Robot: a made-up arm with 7 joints. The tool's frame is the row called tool.
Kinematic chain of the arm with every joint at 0, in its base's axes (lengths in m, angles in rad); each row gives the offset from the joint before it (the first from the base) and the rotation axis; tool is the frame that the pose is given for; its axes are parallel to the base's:
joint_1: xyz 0 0 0.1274 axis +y
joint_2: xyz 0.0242 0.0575 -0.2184 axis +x
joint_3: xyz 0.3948 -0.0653 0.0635 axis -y
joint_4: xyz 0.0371 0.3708 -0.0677 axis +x
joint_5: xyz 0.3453 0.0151 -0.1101 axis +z
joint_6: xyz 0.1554 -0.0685 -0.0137 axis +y
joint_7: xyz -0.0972 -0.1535 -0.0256 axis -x
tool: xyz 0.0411 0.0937 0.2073
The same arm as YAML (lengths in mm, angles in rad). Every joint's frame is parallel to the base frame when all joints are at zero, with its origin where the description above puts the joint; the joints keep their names.
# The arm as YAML. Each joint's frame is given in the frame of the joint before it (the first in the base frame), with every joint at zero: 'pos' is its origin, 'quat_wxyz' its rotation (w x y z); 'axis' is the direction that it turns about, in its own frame. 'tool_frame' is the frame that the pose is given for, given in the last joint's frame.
length_unit: mm
angle_unit: rad
joints:
  - joint: joint_1
    pos: [0.0, 0.0, 127.4]
    quat_wxyz: [1.0, 0.0, 0.0, 0.0]
    axis: [0.0, 1.0, 0.0]
  - joint: joint_2
    pos: [24.2, 57.5, -218.4]
    quat_wxyz: [1.0, 0.0, 0.0, 0.0]
    axis: [1.0, 0.0, 0.0]
  - joint: joint_3
    pos: [394.8, -65.3, 63.5]
    quat_wxyz: [1.0, 0.0, 0.0, 0.0]
    axis: [0.0, -1.0, 0.0]
  - joint: joint_4
    pos: [37.1, 370.8, -67.7]
    quat_wxyz: [1.0, 0.0, 0.0, 0.0]
    axis: [1.0, 0.0, 0.0]
  - joint: joint_5
    pos: [345.3, 15.1, -110.1]
    quat_wxyz: [1.0, 0.0, 0.0, 0.0]
    axis: [0.0, 0.0, 1.0]
  - joint: joint_6
    pos: [155.4, -68.5, -13.7]
    quat_wxyz: [1.0, 0.0, 0.0, 0.0]
    axis: [0.0, 1.0, 0.0]
  - joint: joint_7
    pos: [-97.2, -153.5, -25.6]
    quat_wxyz: [1.0, 0.0, 0.0, 0.0]
    axis: [-1.0, 0.0, 0.0]
tool_frame:
  pos: [41.1, 93.7, 207.3]
  quat_wxyz: [1.0, 0.0, 0.0, 0.0]

